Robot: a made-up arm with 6 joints.
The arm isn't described. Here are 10 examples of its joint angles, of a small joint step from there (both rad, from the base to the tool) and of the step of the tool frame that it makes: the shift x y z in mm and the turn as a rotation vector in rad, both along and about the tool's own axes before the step.
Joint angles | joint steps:
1: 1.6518 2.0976 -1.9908 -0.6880 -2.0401 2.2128 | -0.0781 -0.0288 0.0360 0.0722 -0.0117 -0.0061
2: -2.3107 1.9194 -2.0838 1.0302 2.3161 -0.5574 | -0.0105 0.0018 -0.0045 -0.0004 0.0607 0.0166
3: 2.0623 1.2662 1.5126 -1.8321 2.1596 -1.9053 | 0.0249 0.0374 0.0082 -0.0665 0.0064 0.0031
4: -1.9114 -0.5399 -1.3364 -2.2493 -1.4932 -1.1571 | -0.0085 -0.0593 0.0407 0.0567 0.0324 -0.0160
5: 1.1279 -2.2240 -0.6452 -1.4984 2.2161 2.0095 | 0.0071 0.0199 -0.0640 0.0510 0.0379 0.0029
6: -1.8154 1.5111 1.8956 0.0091 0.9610 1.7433 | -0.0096 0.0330 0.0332 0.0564 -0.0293 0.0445
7: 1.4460 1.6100 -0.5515 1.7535 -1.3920 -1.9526 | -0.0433 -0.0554 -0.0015 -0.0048 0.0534 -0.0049
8: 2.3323 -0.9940 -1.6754 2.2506 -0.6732 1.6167 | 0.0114 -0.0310 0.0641 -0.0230 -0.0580 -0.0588
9: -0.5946 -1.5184 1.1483 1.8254 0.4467 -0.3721 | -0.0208 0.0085 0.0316 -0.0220 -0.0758 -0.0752
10: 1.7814 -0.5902 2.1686 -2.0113 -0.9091 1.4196 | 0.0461 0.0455 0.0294 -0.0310 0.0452 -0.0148
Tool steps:
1: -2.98 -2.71 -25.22 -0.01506 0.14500 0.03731
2: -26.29 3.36 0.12 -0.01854 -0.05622 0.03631
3: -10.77 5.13 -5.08 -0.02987 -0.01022 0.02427
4: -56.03 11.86 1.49 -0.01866 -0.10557 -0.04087
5: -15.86 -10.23 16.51 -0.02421 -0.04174 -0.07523
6: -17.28 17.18 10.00 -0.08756 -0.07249 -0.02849
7: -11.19 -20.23 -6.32 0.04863 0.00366 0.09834
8: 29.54 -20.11 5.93 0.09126 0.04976 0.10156
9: 29.20 -14.24 -5.95 0.08380 0.06815 -0.04552
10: -13.24 -12.47 -1.48 -0.04288 -0.01421 -0.02447
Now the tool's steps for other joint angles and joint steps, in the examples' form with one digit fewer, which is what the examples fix.
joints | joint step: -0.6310 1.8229 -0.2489 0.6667 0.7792 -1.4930 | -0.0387 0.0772 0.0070 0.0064 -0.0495 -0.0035
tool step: 8.4 7.8 -32.8 -0.0372 -0.0723 -0.0654
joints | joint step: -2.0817 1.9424 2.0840 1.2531 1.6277 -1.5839 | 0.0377 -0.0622 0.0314 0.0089 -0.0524 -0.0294
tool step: 7.4 -10.8 5.3 0.0254 -0.0531 -0.0717
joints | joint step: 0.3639 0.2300 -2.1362 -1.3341 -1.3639 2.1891 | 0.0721 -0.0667 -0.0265 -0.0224 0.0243 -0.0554
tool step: -11.1 5.7 -10.4 0.0733 0.0608 0.0491
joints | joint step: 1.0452 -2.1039 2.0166 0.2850 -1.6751 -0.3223 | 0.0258 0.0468 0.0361 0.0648 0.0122 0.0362
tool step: -34.5 6.5 2.6 -0.0385 -0.1048 -0.0737
